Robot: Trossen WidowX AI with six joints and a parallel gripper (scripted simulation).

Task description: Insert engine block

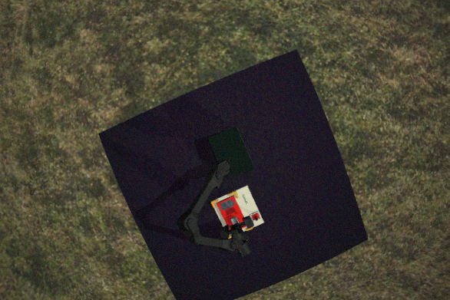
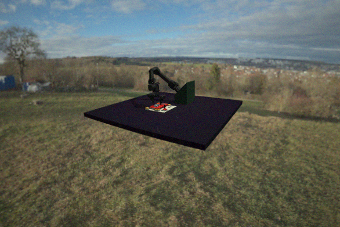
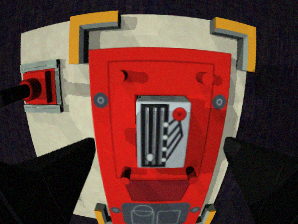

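Right now my gripper tip is 2 cm above the grey engine block.
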